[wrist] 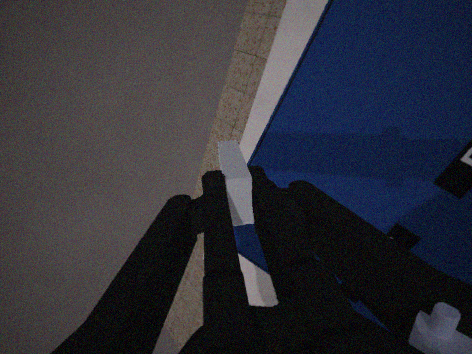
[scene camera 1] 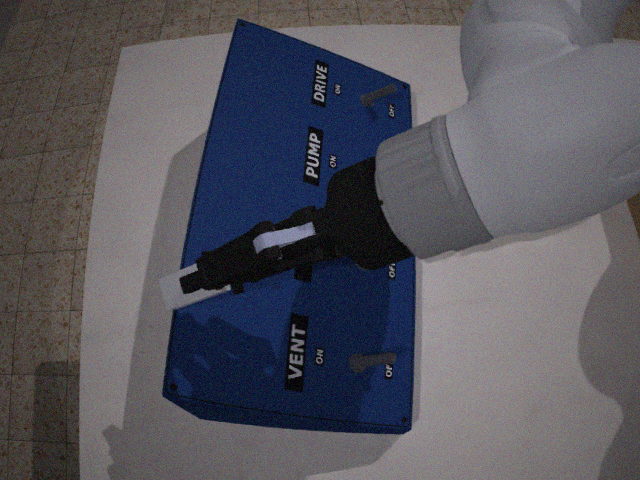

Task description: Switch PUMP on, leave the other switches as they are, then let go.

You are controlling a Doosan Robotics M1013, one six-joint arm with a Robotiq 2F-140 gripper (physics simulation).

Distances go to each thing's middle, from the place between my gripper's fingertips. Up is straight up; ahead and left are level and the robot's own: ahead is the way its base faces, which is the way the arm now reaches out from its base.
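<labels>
With the blue switch panel (scene camera 1: 284, 353) as my reference, my hand is 12 cm above it and 15 cm to the left of it. My hand is also 13 cm past the panel.
</labels>
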